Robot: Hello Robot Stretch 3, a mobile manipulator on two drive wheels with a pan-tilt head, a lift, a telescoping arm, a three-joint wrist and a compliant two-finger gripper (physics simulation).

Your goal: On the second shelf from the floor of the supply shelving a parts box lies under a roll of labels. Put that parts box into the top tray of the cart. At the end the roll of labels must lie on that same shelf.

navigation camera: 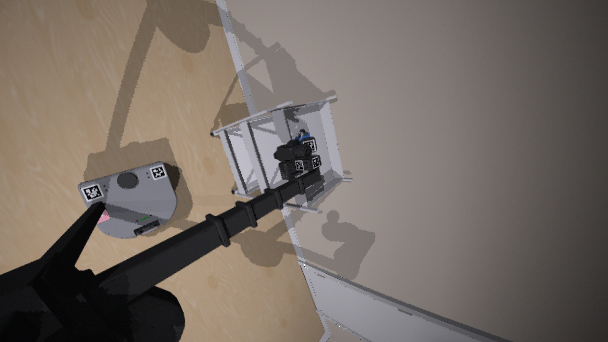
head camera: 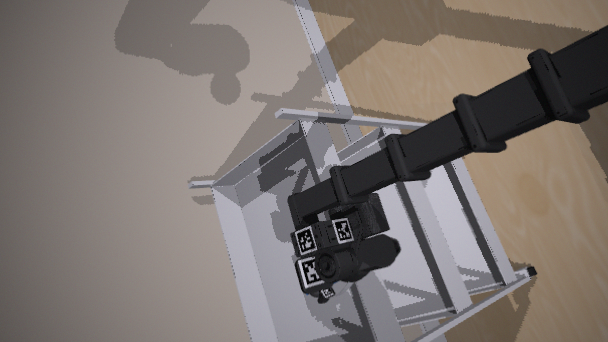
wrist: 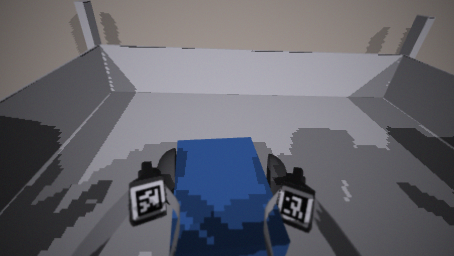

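Pixels of known places: gripper, fingertip midpoint: (wrist: pixel 222 170); robot's base at its link origin: (navigation camera: pixel 127 179).
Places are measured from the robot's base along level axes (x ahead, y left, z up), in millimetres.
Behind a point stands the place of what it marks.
Observation:
My gripper (head camera: pixel 324 292) (navigation camera: pixel 302 135) {x -20, y -655, z 685 mm} (wrist: pixel 222 170) {x -20, y -655, z 685 mm} is shut on the blue parts box, with one fingertip against each side. The parts box (wrist: pixel 215 155) {x -14, y -651, z 703 mm} is within the walls of the cart's top tray (head camera: pixel 235 235) {x -151, y -850, z 699 mm} (navigation camera: pixel 334 135) {x -30, y -844, z 724 mm} (wrist: pixel 245 70) {x -49, y -845, z 701 mm}. A little of its blue shows under the wrist in the navigation camera view. Whether its underside touches the tray floor is hidden. The roll of labels does not show in these views, and I cannot make out the second shelf of the supply shelving.
The extended arm (head camera: pixel 430 140) {x -106, y -224, z 903 mm} (navigation camera: pixel 200 235) {x -87, y -77, z 907 mm} crosses the cart's side to reach over the tray. The cart's lower shelves show beneath. My base (navigation camera: pixel 145 192) {x -74, y -48, z 160 mm} stands on the wood floor beside the cart. A long pale panel (navigation camera: pixel 375 305) {x -1395, y -956, z 797 mm} runs along the lower right of the navigation camera view.

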